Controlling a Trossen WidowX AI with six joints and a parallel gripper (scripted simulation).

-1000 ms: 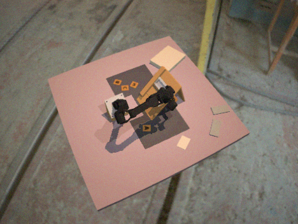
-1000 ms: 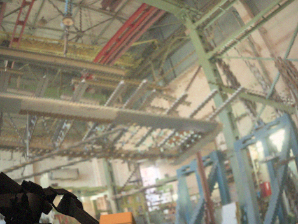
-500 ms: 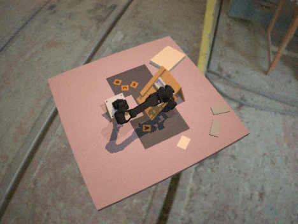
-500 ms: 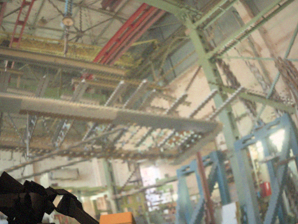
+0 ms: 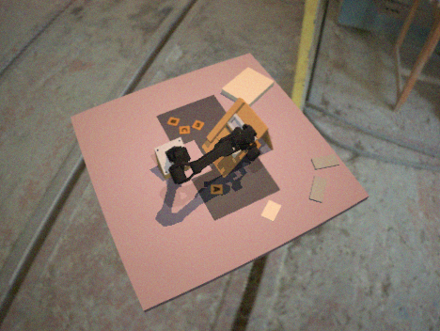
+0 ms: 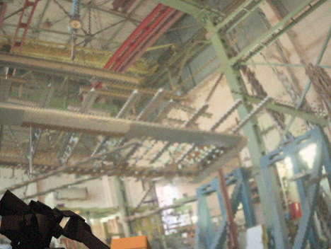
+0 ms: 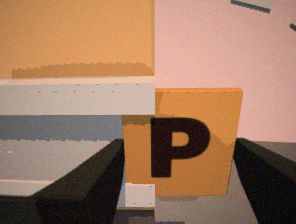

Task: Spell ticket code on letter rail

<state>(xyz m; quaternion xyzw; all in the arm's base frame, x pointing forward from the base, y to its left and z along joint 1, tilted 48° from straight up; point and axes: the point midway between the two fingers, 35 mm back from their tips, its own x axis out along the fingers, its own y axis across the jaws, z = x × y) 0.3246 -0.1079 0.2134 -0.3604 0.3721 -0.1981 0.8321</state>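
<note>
My gripper tip is 9 cm to the right of the white ticket, 7 cm above it and 5 cm past it. Also, from my gripper tip: orange tile: right at my gripper tip; then cream slab: 48 cm to the left, 34 cm ahead, 16 cm below.
</note>
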